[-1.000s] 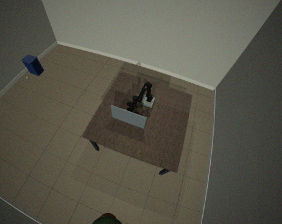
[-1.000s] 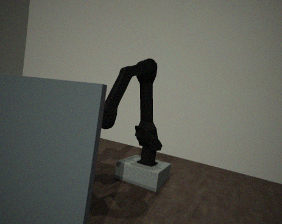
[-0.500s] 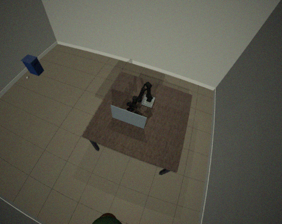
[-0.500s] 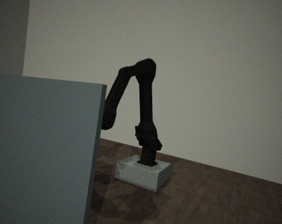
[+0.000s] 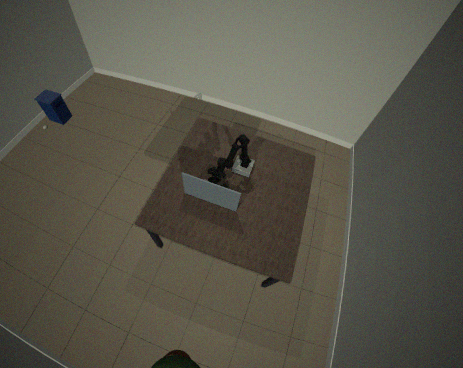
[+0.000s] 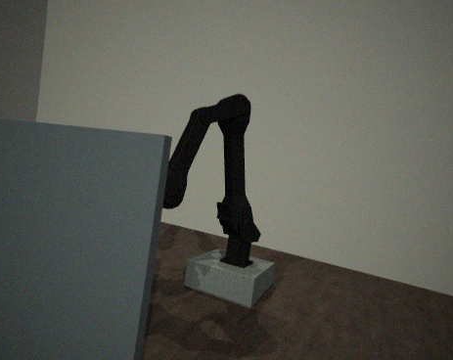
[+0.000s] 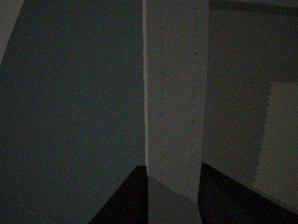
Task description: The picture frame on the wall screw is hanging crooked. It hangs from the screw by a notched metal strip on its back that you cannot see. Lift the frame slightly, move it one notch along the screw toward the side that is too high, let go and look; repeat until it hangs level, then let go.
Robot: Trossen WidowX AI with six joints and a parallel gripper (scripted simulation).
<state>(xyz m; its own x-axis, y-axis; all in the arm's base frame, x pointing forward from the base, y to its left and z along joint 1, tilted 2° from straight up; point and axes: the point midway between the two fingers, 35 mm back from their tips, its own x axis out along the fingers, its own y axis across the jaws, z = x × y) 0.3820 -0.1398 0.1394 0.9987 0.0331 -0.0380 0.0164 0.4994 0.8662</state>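
My gripper tip is 50 mm above the grey picture frame, 30 mm to the left of it and 10 mm short of it. Also, from my gripper tip: blue-grey wall panel (60 mm below, 20 mm ahead).
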